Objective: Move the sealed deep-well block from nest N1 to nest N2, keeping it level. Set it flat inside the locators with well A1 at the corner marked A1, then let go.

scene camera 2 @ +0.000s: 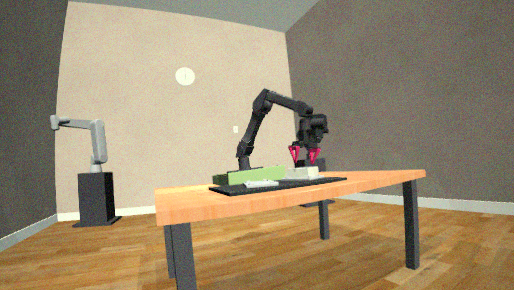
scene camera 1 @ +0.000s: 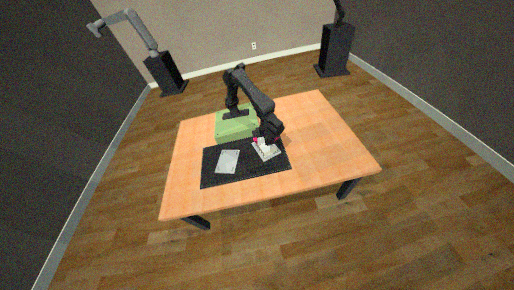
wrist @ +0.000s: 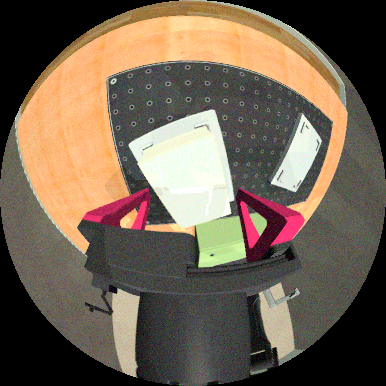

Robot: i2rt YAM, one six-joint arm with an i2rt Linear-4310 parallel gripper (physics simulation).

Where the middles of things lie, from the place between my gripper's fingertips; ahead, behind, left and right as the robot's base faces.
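The deep-well block (wrist: 185, 171) is 4 cm below my hand and 2 cm behind it. I also see the nest plate (wrist: 302, 145), which is 24 cm to the right of my hand, 6 cm ahead of it and 6 cm below it.
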